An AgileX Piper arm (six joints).
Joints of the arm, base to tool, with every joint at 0 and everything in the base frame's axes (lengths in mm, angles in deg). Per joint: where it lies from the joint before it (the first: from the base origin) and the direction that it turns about. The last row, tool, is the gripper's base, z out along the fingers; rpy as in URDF.
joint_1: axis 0 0 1 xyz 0 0 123
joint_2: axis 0 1 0 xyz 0 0 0
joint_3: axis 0 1 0 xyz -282.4 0 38.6
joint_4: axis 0.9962 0 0.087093 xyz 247.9 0 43.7
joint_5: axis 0 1 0 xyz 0 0 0
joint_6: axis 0.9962 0 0.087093 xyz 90.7 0 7.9
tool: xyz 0 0 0 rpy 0 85.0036 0
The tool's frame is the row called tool.
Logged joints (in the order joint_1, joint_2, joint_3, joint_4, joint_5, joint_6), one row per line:
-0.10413 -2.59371 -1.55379 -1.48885 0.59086 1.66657
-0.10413 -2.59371 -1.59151 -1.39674 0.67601 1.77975
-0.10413 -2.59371 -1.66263 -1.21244 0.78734 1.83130
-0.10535 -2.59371 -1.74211 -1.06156 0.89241 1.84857
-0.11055 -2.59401 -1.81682 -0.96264 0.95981 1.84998
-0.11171 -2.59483 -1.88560 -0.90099 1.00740 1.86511
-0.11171 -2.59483 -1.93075 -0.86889 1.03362 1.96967
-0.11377 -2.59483 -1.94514 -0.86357 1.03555 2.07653
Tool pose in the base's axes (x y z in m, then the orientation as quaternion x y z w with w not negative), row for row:
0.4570 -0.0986 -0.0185 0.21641 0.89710 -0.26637 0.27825
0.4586 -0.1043 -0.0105 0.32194 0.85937 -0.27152 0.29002
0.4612 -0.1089 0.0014 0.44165 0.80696 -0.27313 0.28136
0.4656 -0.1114 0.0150 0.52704 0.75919 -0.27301 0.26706
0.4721 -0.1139 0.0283 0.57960 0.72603 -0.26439 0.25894
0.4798 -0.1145 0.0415 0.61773 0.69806 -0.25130 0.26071
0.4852 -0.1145 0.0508 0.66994 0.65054 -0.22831 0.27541
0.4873 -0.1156 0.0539 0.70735 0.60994 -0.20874 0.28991
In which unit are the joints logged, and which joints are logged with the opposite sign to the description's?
The joints are logged in radians. Opposite sign: joint_2.
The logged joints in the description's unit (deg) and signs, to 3 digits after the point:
-5.966 148.609 -89.026 -85.305 33.854 95.487
-5.966 148.609 -91.187 -80.027 38.733 101.972
-5.966 148.609 -95.262 -69.468 45.111 104.926
-6.036 148.609 -99.816 -60.823 51.131 105.915
-6.334 148.626 -104.096 -55.155 54.993 105.996
-6.401 148.673 -108.037 -51.623 57.720 106.863
-6.401 148.673 -110.624 -49.784 59.222 112.854
-6.519 148.673 -111.448 -49.479 59.333 118.976

